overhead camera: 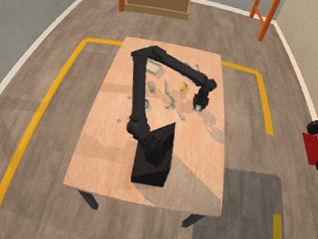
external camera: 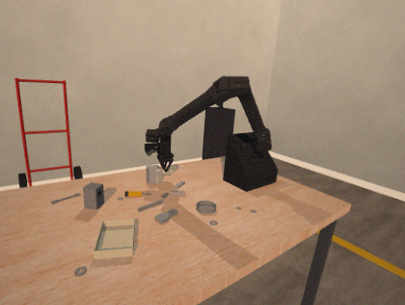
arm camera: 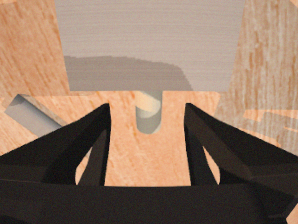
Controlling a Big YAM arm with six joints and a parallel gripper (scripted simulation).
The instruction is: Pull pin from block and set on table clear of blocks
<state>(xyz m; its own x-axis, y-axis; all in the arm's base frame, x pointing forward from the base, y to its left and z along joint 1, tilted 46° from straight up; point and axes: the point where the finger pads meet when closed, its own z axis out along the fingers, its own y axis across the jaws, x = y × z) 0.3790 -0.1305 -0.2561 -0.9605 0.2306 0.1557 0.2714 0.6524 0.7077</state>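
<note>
The pale pin is 20 mm below my hand, 20 mm ahead of it and 10 mm to the right of it. Also, from my hand: darker grey block (390 mm ahead, 90 mm to the left, 10 mm below); then yellow-handled screwdriver (210 mm ahead, 90 mm to the left, 60 mm below); then light grey block (50 mm ahead, 20 mm below, 10 mm to the right).
</note>
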